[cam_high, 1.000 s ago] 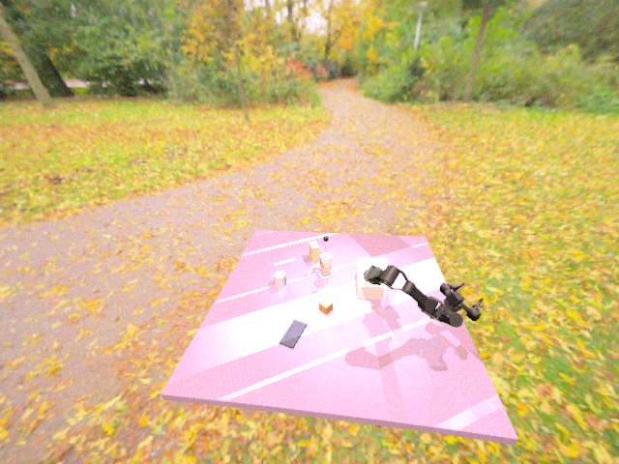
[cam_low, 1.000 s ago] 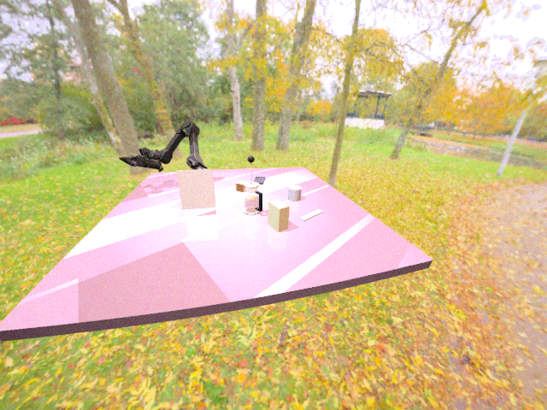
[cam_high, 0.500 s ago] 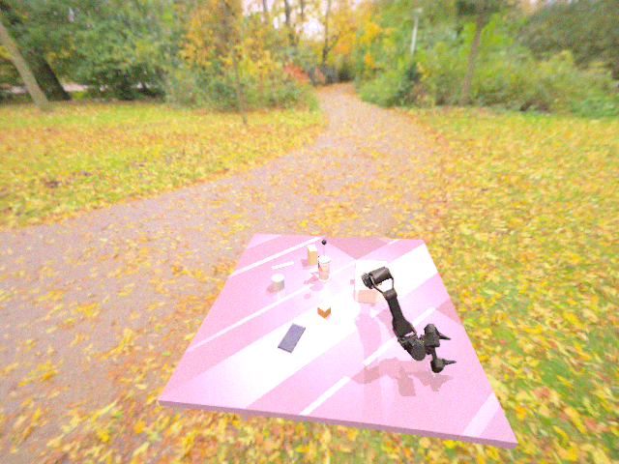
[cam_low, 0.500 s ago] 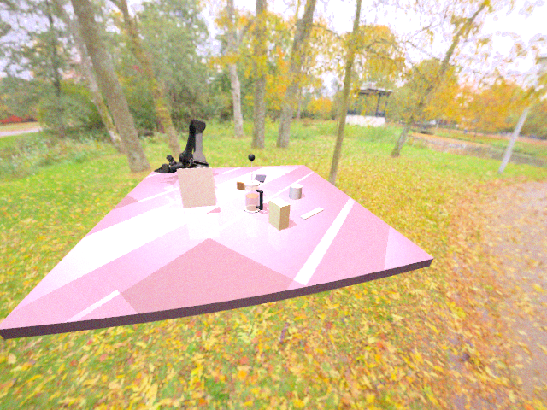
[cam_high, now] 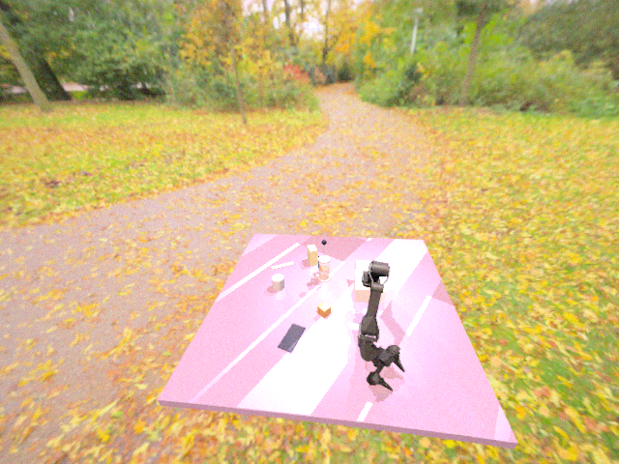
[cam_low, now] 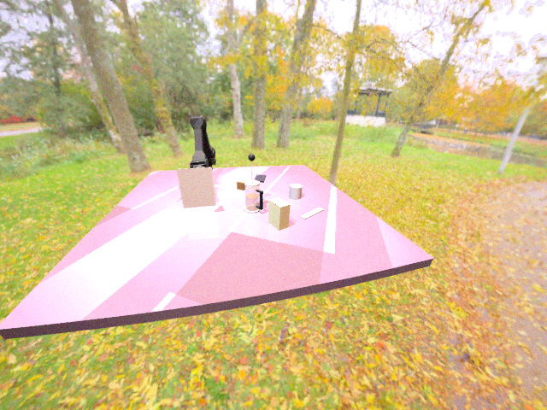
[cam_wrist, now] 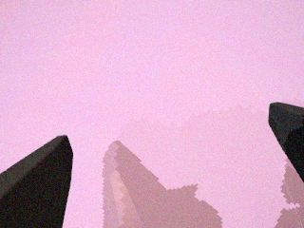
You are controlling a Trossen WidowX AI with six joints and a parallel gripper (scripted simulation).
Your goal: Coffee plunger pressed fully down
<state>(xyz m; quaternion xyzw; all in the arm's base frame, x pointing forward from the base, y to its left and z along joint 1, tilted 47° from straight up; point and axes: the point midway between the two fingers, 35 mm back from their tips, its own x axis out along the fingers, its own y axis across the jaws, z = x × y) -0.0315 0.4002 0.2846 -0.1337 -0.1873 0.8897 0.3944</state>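
The glass coffee press is 670 mm to the right of my gripper tip, 310 mm ahead of it and 110 mm above it. Round my gripper tip: cream box 830 mm to the right, 380 mm ahead, 40 mm above; dark flat slab 450 mm ahead, 200 mm to the right, 10 mm below.
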